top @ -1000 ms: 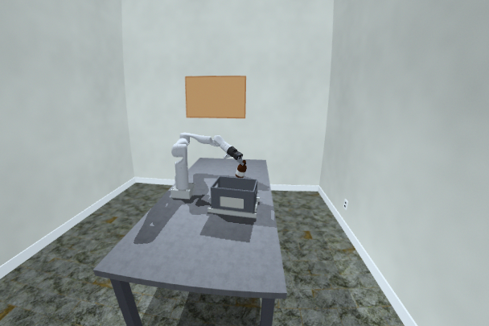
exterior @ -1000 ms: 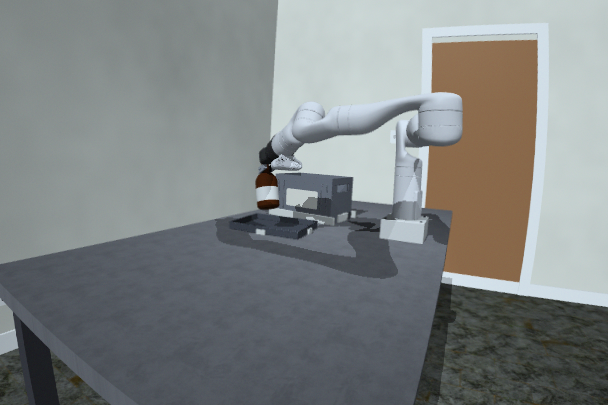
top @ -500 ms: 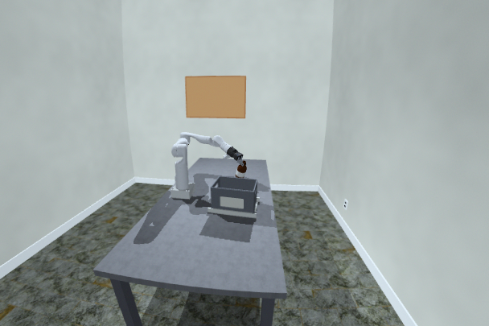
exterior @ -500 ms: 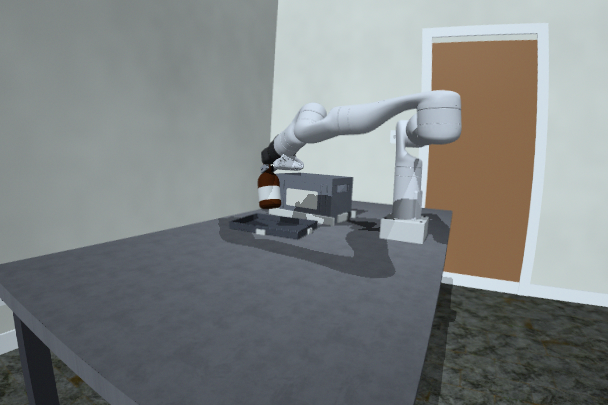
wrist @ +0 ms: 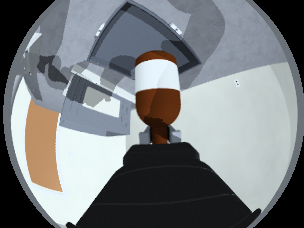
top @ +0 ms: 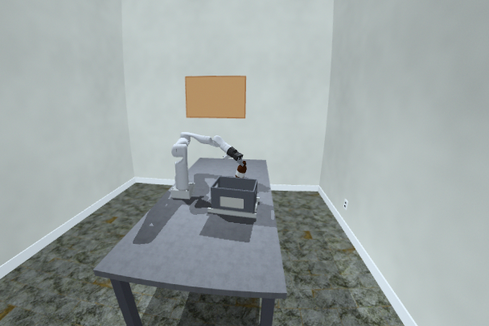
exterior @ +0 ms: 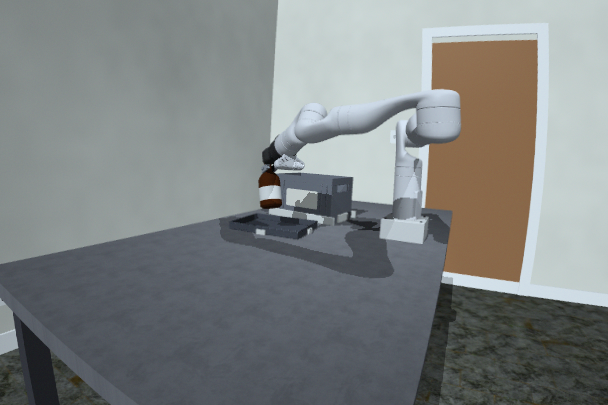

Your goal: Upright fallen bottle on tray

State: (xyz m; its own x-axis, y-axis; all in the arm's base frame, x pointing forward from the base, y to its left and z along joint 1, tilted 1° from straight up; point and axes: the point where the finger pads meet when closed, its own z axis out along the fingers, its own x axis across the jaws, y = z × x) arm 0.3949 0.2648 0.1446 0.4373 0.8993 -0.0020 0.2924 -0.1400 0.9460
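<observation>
The bottle is 5 cm below my hand, 1 cm to the left of it and 1 cm behind it. Round my hand: tray (19 cm below, 2 cm to the right, 2 cm behind); crate (30 cm to the right, 12 cm below, 2 cm ahead).
</observation>
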